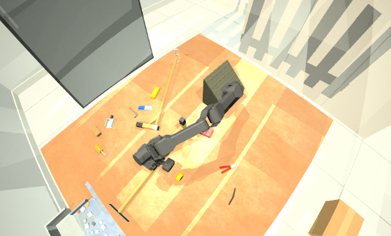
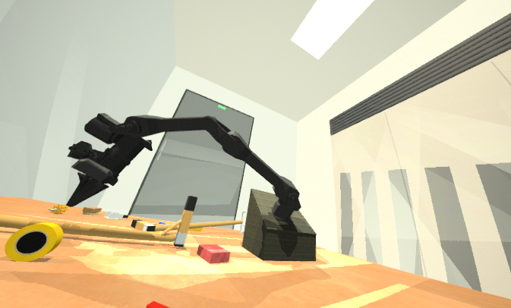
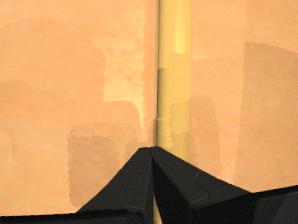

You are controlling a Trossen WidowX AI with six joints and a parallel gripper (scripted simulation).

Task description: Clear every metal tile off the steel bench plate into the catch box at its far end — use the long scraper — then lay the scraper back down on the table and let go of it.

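Now: the long scraper 20 mm to the right of my gripper tip and 20 mm ahead of it. Also, from my gripper tip: yellow screwdriver: 320 mm to the right, 210 mm ahead, 50 mm below; then red block: 340 mm behind, 50 mm below, 20 mm to the left; then yellow tape roll: 120 mm to the left, 50 mm behind, 40 mm below.
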